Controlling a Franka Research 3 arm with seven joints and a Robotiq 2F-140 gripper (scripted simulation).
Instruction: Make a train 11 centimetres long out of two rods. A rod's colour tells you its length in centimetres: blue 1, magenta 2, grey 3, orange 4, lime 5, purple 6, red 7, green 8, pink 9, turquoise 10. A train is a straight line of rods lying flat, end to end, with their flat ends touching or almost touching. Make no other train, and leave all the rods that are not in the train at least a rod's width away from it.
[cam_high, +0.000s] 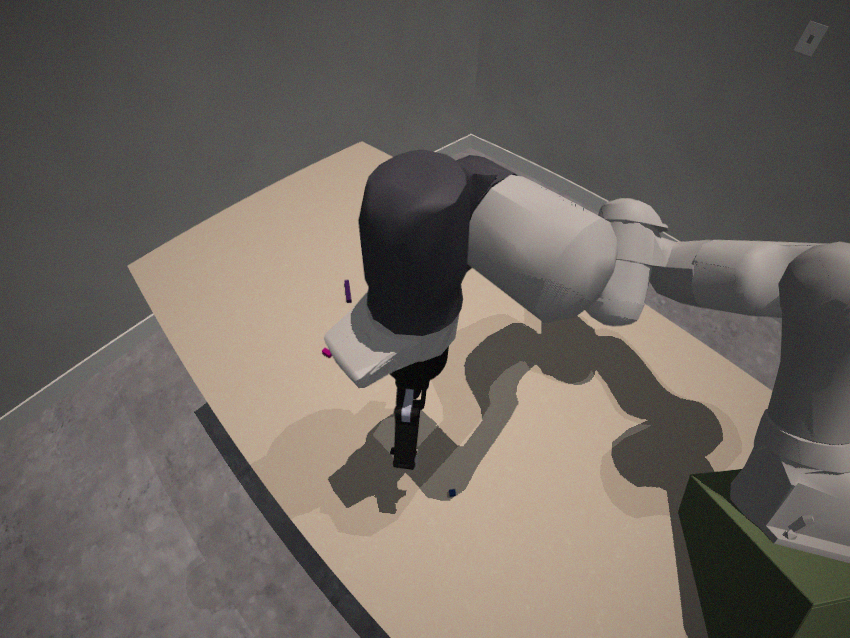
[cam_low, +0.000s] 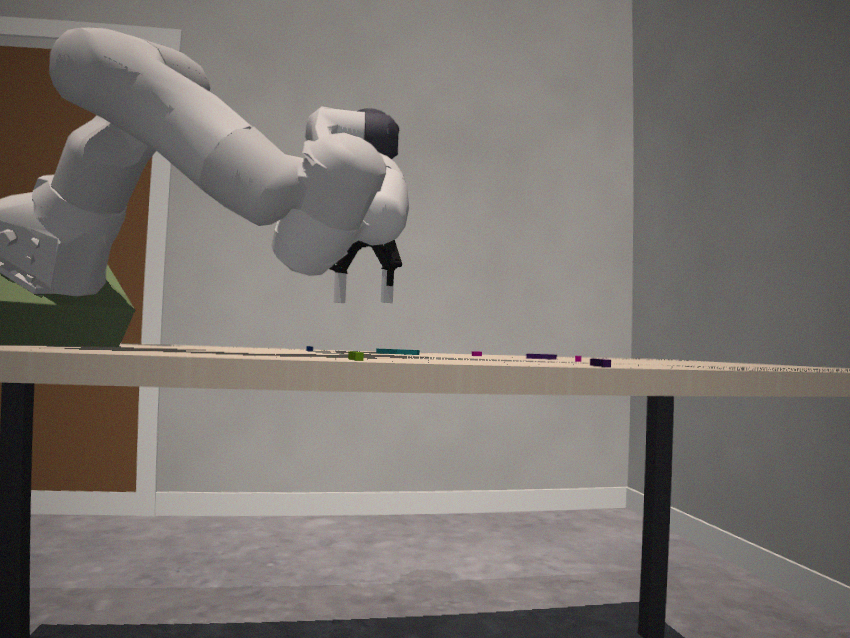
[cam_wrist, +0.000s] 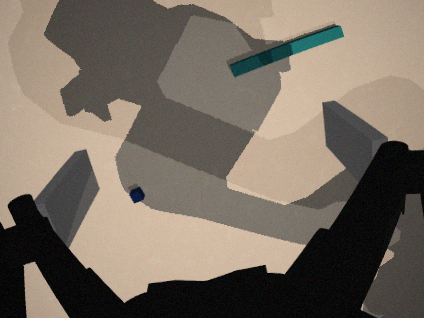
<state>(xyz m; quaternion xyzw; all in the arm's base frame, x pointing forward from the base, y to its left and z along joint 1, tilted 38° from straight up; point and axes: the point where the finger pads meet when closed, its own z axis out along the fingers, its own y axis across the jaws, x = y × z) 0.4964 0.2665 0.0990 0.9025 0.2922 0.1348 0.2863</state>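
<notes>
Now: the turquoise rod 11 cm below my hand, 7 cm ahead of it and 5 cm to the right of it. Round my hand: blue rod 11 cm below, 10 cm behind, 4 cm to the left; then lime rod 51 cm to the right, 12 cm behind, 11 cm below.
</notes>
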